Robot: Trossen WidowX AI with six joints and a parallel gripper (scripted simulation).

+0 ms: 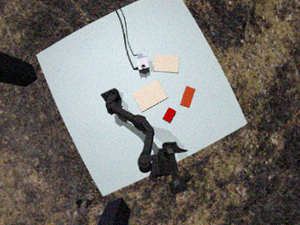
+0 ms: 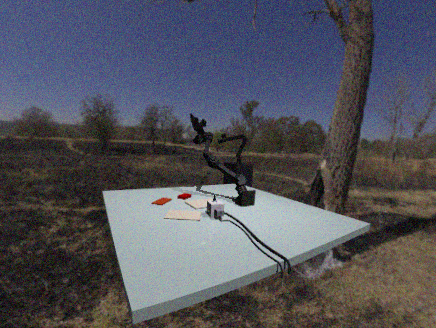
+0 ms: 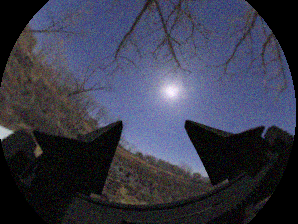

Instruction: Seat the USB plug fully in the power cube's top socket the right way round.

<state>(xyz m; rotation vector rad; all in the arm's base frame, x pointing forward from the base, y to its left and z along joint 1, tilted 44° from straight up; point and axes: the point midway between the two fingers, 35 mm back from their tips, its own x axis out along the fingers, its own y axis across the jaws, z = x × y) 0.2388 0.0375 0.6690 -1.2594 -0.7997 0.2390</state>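
Right now my gripper tip is 520 mm to the right of the dark USB plug, 520 mm above it and 80 mm short of it. The rest, counted from my gripper tip: orange block 610 mm below, 270 mm ahead, 180 mm to the left; then red block 610 mm below, 130 mm to the left, 80 mm ahead.
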